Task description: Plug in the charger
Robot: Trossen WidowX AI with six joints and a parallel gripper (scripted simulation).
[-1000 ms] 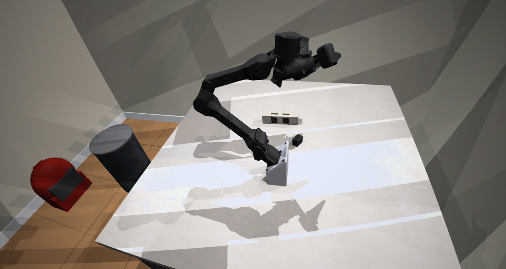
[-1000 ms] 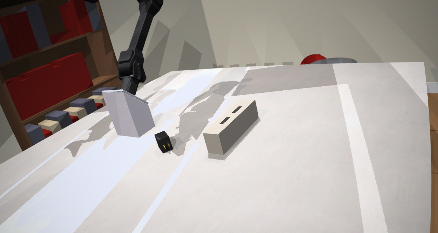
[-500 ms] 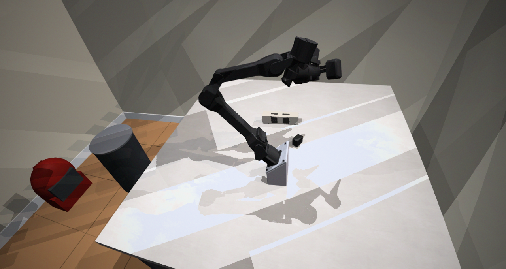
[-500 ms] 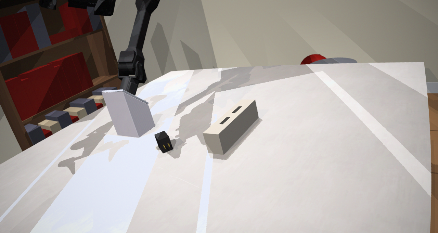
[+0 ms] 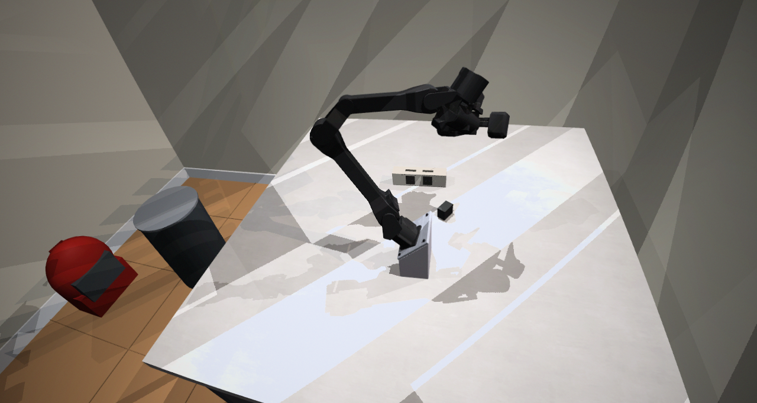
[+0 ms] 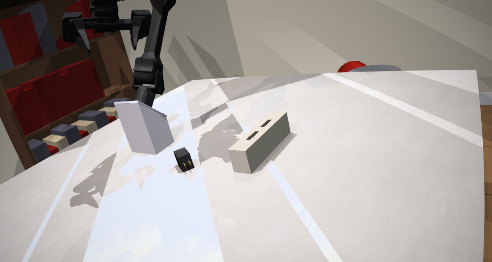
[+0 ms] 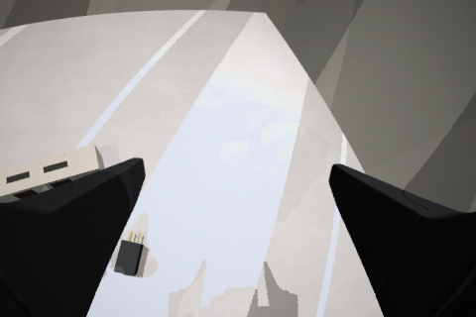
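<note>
My gripper tip is 30 cm above the black two-prong charger, 9 cm to the right of it and 1 cm past it.
</note>
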